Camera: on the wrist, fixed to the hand. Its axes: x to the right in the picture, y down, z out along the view.
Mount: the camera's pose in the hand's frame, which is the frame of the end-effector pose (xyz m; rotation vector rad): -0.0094 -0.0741 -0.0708 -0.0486 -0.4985 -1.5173
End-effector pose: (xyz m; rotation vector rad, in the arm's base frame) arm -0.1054 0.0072 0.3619 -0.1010 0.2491 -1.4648
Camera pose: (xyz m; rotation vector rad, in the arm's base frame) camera -0.1942 0.0145 0.3104 -0.8185 -0.3047 -2.8430
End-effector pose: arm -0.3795 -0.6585 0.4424 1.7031 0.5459 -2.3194
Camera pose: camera -0.3432 -0.5622 0.4453 -0.2491 -1.3011 1.8822
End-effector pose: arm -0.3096 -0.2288 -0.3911 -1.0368 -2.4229 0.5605
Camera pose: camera -0.3076 -0.2696 -0.2966 1.1175 -2.7407 0.1647
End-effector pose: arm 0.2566 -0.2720 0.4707 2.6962 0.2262 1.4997
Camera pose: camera 0.1840 -0.2022 0.4919 1.6987 1.6021 0.3278
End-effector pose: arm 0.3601 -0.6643 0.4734 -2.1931 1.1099 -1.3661
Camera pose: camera 0.3294 -0.6010 0.5485 2.6335 0.8030 0.7661
